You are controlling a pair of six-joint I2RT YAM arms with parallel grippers.
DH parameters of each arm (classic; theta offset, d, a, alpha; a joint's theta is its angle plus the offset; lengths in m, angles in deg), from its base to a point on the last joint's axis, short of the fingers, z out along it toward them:
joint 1: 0 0.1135 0.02 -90
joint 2: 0 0 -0.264 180
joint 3: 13.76 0 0.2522 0
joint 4: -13.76 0 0.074 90
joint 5: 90 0 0 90
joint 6: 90 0.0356 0 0
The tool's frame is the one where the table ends.
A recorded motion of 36 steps. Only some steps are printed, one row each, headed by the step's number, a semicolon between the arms.
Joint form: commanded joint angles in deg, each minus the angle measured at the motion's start. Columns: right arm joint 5, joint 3, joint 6, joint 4, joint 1, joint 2; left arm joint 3, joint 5, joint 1, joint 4, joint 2, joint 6.
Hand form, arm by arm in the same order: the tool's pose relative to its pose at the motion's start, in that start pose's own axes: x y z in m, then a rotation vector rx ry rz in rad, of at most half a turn. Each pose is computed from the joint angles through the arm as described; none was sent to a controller.
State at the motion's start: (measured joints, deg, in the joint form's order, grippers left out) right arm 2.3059 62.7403 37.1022 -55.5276 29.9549 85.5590; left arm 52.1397 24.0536 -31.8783 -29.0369 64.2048 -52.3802
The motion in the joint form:
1: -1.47 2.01 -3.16 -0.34 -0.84 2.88; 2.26 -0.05 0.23 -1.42 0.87 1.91
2: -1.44 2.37 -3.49 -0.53 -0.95 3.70; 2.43 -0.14 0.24 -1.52 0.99 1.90
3: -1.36 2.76 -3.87 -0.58 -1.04 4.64; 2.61 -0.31 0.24 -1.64 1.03 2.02
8: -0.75 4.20 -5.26 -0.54 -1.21 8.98; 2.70 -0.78 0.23 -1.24 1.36 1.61
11: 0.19 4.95 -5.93 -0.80 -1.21 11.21; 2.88 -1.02 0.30 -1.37 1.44 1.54
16: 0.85 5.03 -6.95 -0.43 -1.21 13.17; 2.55 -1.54 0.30 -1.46 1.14 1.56
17: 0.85 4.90 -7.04 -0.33 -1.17 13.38; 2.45 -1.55 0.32 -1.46 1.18 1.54
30: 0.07 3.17 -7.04 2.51 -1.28 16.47; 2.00 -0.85 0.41 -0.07 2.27 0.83
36: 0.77 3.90 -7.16 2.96 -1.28 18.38; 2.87 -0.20 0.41 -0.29 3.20 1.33
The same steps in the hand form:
1: -0.0093 0.0033 0.0057 -0.0061 0.0308 -0.0413; -0.0048 -0.0065 -0.0027 -0.0020 -0.0034 0.0307
2: -0.0109 0.0039 0.0082 0.0011 0.0396 -0.0455; -0.0053 -0.0069 -0.0027 -0.0036 -0.0043 0.0301
3: -0.0129 0.0049 0.0113 0.0083 0.0473 -0.0509; -0.0056 -0.0074 -0.0030 -0.0052 -0.0068 0.0323
8: -0.0204 0.0095 0.0275 0.0449 0.0826 -0.0740; -0.0069 -0.0076 -0.0018 -0.0083 -0.0147 0.0264
11: -0.0235 0.0114 0.0360 0.0748 0.0991 -0.0876; -0.0075 -0.0079 -0.0020 -0.0116 -0.0186 0.0242
16: -0.0249 0.0124 0.0459 0.0979 0.1156 -0.1073; -0.0066 -0.0066 -0.0025 -0.0187 -0.0245 0.0237
17: -0.0246 0.0124 0.0475 0.1000 0.1192 -0.1097; -0.0066 -0.0060 -0.0020 -0.0207 -0.0235 0.0222
30: -0.0228 0.0120 0.0703 0.1077 0.1556 -0.1080; -0.0083 -0.0038 0.0040 -0.0152 -0.0137 0.0078
36: -0.0259 0.0141 0.0779 0.1246 0.1597 -0.1117; -0.0106 -0.0060 0.0059 -0.0117 -0.0020 0.0145

